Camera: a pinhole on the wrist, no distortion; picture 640 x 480 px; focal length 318.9 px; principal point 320.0 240.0 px. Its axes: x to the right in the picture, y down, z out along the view. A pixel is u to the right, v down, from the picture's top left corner.
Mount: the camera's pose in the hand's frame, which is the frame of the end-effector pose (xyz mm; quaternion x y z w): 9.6 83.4 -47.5 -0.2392 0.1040 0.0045 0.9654
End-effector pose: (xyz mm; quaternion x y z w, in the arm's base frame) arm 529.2 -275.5 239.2 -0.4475 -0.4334 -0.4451 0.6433
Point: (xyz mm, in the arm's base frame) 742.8 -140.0 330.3
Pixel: 406 291
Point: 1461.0 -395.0 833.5
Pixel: outside the picture
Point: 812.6 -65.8 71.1
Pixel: 70 462
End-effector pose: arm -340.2 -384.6 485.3 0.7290 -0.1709 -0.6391 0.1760
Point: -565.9 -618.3 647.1
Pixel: 187 308
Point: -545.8 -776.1 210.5
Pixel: 572 207
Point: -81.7 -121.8 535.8
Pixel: behind the camera
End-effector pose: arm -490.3 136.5 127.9 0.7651 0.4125 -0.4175 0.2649
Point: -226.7 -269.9 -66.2
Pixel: 311 336
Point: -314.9 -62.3 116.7
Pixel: 217 399
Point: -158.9 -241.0 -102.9
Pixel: 357 367
